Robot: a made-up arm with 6 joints.
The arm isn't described. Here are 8 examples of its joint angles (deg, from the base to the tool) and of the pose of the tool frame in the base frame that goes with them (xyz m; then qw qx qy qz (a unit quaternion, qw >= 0)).
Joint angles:
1: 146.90 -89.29 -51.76 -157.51 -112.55 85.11
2: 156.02 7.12 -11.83 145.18 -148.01 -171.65
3: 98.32 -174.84 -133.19 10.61 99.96 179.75
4: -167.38 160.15 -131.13 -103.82 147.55 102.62
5: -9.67 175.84 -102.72 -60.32 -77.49 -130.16
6: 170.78 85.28 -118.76 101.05 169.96 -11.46
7: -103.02 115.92 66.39 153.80 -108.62 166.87
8: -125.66 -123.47 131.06 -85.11 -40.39 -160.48
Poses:
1: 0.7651 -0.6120 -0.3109 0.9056 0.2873 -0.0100 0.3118
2: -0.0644 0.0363 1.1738 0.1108 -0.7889 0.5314 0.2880
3: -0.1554 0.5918 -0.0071 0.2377 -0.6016 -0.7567 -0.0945
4: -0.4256 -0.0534 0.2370 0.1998 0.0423 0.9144 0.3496
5: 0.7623 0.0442 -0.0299 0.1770 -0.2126 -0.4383 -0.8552
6: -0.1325 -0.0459 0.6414 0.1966 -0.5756 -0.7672 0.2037
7: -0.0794 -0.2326 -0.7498 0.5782 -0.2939 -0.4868 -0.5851
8: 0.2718 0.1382 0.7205 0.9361 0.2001 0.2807 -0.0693
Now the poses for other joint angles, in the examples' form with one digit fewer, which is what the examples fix.
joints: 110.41 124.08 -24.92 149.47 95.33 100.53
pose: -0.495 0.992 -0.111 0.920 -0.010 -0.263 0.289
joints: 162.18 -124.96 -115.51 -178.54 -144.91 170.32
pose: -0.122 -0.005 -0.510 0.172 0.739 -0.050 0.650
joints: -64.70 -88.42 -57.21 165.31 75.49 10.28
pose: -0.256 0.725 -0.583 0.066 0.782 -0.507 0.358
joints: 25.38 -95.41 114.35 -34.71 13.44 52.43
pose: -0.128 -0.039 0.907 0.900 0.048 0.262 0.344
